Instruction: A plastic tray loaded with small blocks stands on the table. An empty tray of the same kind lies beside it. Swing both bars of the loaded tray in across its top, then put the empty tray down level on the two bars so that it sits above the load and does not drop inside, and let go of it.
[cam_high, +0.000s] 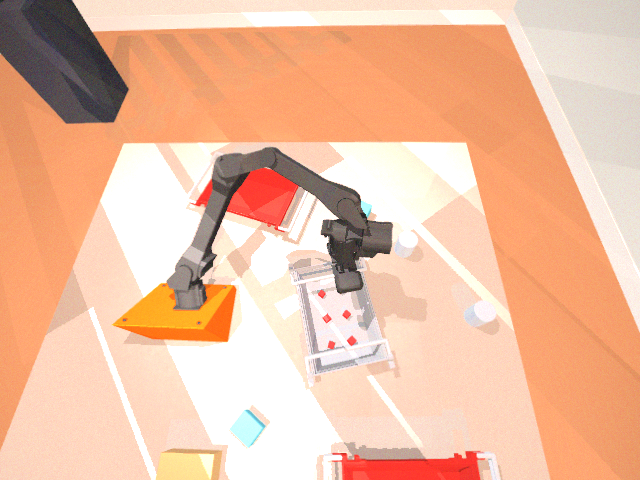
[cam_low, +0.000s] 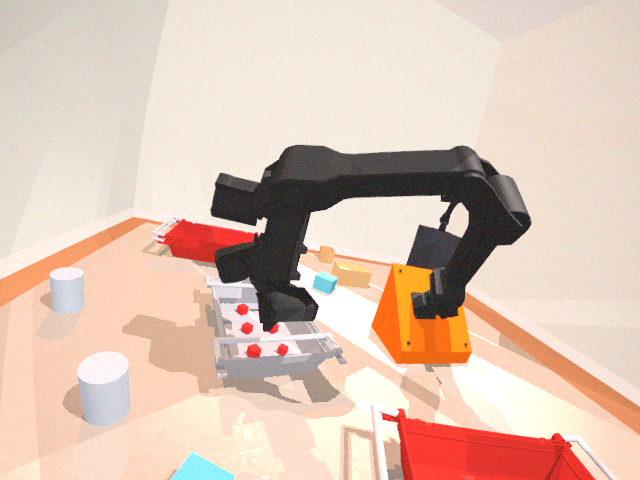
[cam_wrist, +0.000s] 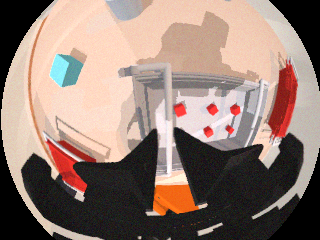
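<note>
Right now my gripper tip is 280 mm to the right of the red tray, 280 mm past it and 50 mm above it. Round my gripper tip: cream box (470 mm to the right, 340 mm behind, 60 mm below).
</note>
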